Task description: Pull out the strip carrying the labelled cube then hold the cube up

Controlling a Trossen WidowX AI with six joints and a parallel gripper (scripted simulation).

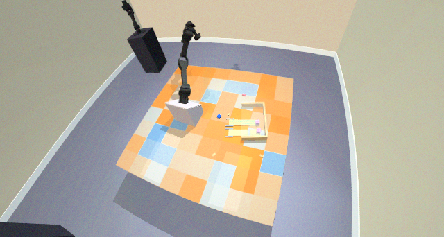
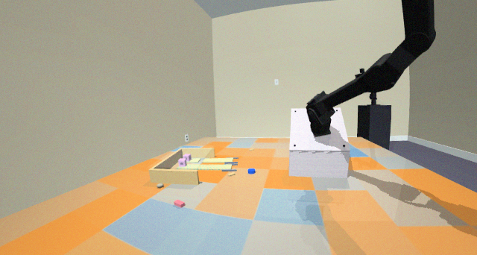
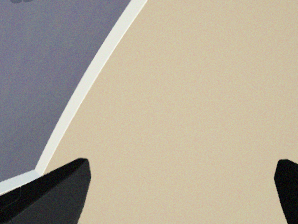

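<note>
The blue disc is 65 cm to the right of my gripper tip, 45 cm below it and 30 cm ahead of it. Round my gripper tip: pink block: 47 cm ahead, 45 cm below, 39 cm to the right.
</note>
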